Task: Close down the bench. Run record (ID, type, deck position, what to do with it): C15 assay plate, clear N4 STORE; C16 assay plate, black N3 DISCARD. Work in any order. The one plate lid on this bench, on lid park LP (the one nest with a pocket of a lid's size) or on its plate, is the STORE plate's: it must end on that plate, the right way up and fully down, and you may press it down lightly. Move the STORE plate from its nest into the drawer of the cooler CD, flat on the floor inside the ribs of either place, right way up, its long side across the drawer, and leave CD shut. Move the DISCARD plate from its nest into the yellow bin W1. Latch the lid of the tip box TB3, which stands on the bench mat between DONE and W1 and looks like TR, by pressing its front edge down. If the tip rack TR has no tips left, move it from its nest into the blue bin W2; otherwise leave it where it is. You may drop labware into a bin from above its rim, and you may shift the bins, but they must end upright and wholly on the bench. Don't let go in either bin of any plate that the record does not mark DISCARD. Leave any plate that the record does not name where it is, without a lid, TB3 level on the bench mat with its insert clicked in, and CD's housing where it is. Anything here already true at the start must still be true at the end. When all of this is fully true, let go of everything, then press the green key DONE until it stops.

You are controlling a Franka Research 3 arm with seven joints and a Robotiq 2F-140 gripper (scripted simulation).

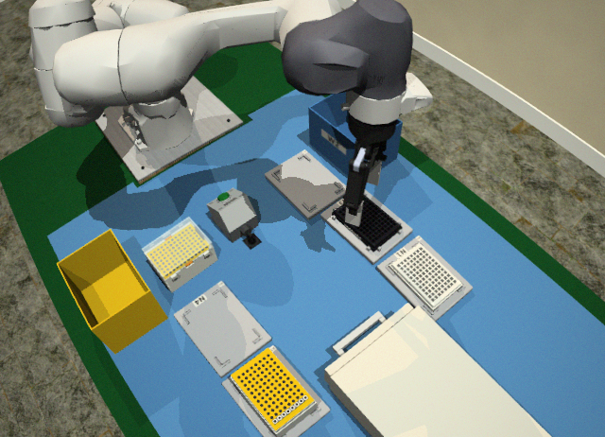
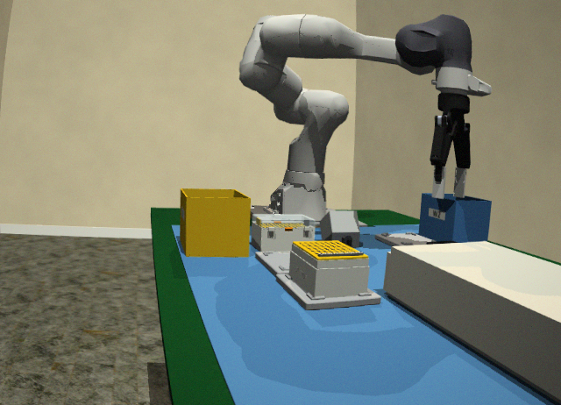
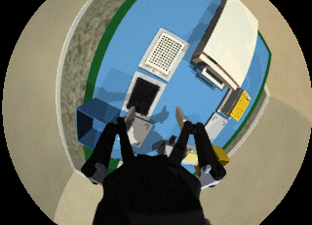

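My gripper is now 1 cm past the black plate, 5 cm to the right of it and 14 cm above it. The rest, counted from my hand: nest N3 (1 cm behind, 5 cm to the left, 16 cm below); then white plate (16 cm ahead, 1 cm to the left, 14 cm below); then lid park (18 cm behind, 5 cm to the left, 16 cm below).
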